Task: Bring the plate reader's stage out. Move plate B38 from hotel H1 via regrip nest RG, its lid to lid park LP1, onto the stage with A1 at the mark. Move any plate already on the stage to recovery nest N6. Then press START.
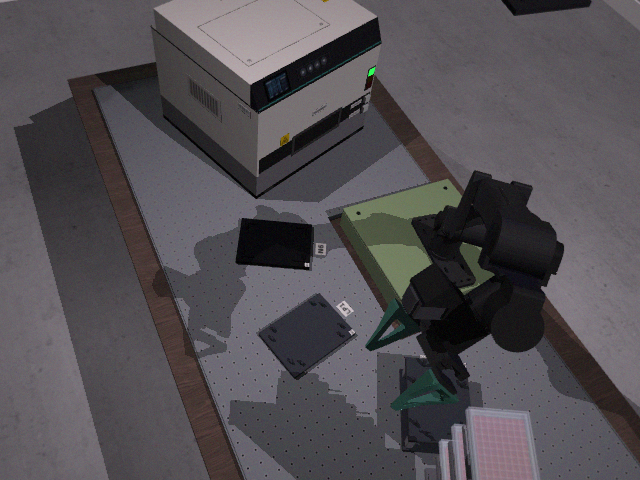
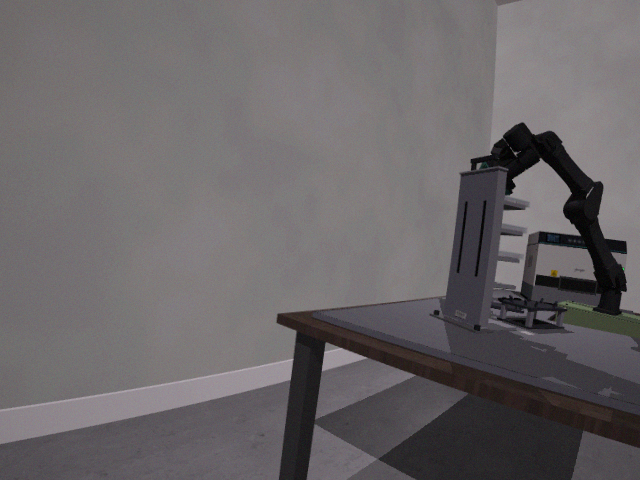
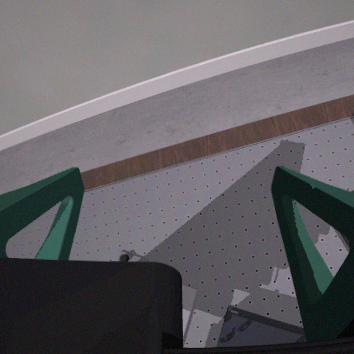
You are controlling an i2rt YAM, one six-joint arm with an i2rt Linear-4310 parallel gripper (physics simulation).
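Places are measured from the arm's base along level axes (x ahead, y left, z up), in centimetres.
Pixels of known places: gripper, between the fingertips: (image 1: 379, 377) (image 3: 177, 177); arm's base, origin of its link: (image 1: 441, 251) (image 2: 607, 312).
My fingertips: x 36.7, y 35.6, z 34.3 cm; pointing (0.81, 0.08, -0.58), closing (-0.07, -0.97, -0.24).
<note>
For each thing: its middle in the pictures, then the offset to it from my fingertips.
- dark regrip nest, middle of its body: (image 1: 435, 404) (image 2: 532, 311) dx -20.4, dy -4.0, dz -35.2 cm
- Hotel H1, middle of its body: (image 2: 486, 241) dx -12.1, dy +17.0, dz -17.1 cm
- pink lidded plate, middle of its body: (image 1: 504, 456) dx -13.6, dy +13.3, dz -5.1 cm
- Lid park LP1, middle of its body: (image 1: 307, 332) (image 2: 501, 304) dx -2.1, dy -26.3, dz -38.0 cm
- Nest N6, middle of its body: (image 1: 274, 242) dx -2.0, dy -50.0, dz -38.1 cm
- plate reader, middle of its body: (image 1: 267, 73) (image 2: 569, 270) dx -10.8, dy -88.7, dz -22.5 cm
My gripper (image 1: 381, 378) (image 3: 177, 177) is open and empty, high above the mat beside the regrip nest. The dark regrip nest (image 1: 413, 436) (image 3: 260, 332) is partly hidden under it. Hotel H1 (image 2: 475, 248) is a tall grey tower; several lidded plates stick out of its side. A pink lidded plate (image 1: 501, 444) is the top one at lower right; I cannot read which is B38. Lid park LP1 (image 1: 307, 335) is a dark flat holder left of the gripper. Nest N6 (image 1: 273, 242) is black. The plate reader (image 1: 206, 67) (image 2: 578, 263) shows no stage outside its front.
The arm stands on a green base block (image 1: 392, 227) (image 2: 584, 317), between the reader and the regrip nest. The table has a wooden edge (image 1: 170, 330) (image 2: 403, 359) (image 3: 200, 150). A green light (image 1: 371, 71) shows on the reader's front. A handle tops the hotel.
</note>
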